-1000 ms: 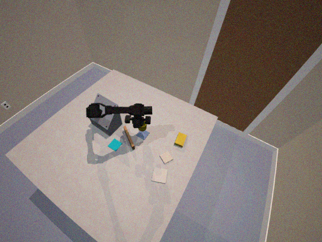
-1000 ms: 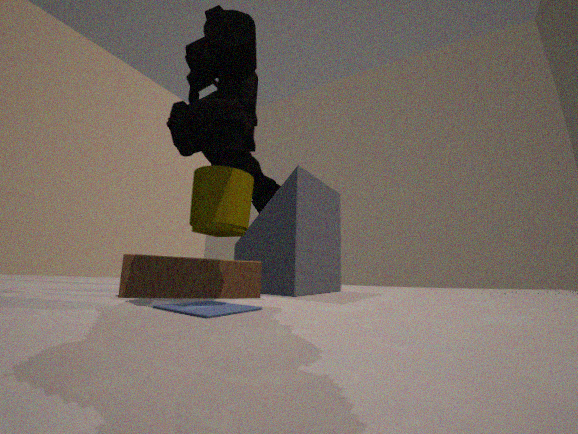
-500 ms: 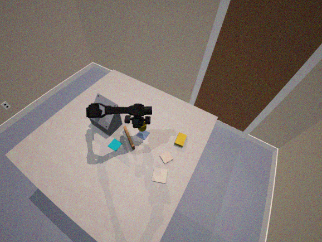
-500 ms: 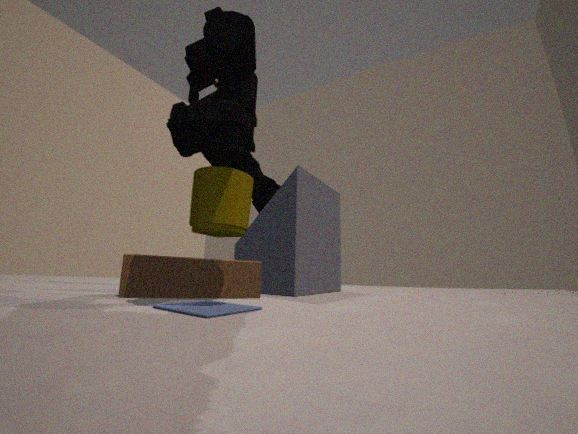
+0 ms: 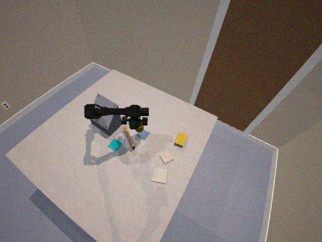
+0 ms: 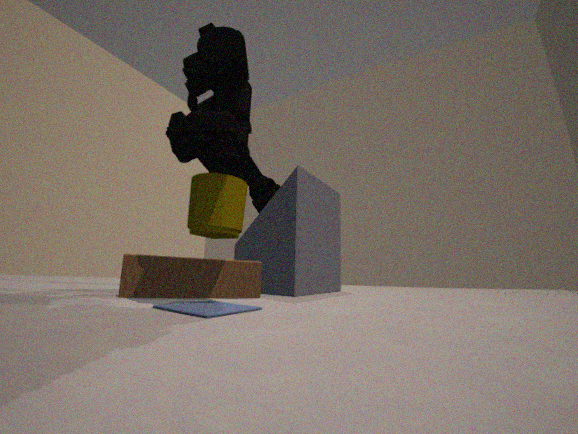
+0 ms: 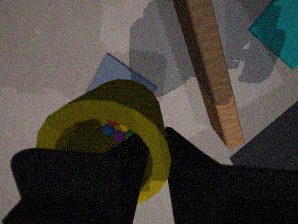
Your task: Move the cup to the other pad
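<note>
My gripper tip is 20 mm past the wooden bar, 70 mm to the left of it and 100 mm above it. Also, from my gripper tip: yellow cup (20 mm ahead, 10 mm to the left); then blue pad (40 mm ahead, 40 mm to the left, 120 mm below).
</note>
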